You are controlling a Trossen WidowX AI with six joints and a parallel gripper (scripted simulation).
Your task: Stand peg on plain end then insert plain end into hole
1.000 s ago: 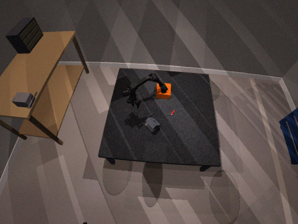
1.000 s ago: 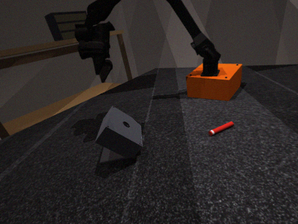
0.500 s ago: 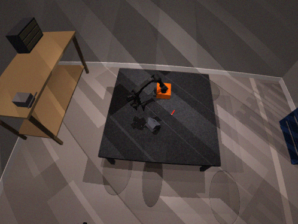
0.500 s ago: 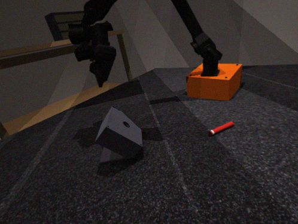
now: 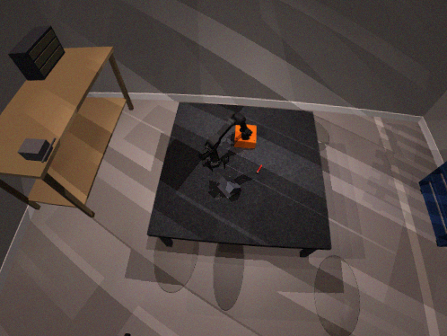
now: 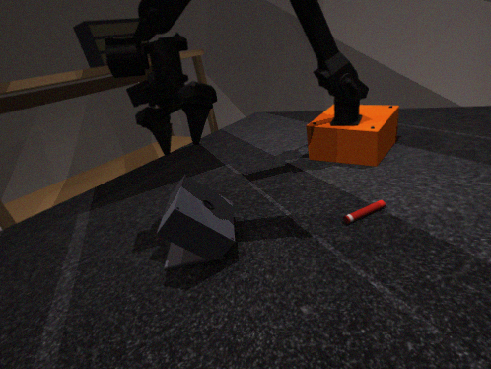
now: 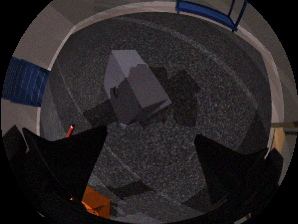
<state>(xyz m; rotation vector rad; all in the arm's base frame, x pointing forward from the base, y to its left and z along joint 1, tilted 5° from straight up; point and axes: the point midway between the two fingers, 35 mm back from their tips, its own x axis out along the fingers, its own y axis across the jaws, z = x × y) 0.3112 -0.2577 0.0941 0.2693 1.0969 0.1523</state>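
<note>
The peg lies 5 cm behind my gripper tip, 32 cm to the left of it and 14 cm below it. Also, from my gripper tip: grey sloped panel: 7 cm ahead, 7 cm to the left, 10 cm below.
</note>
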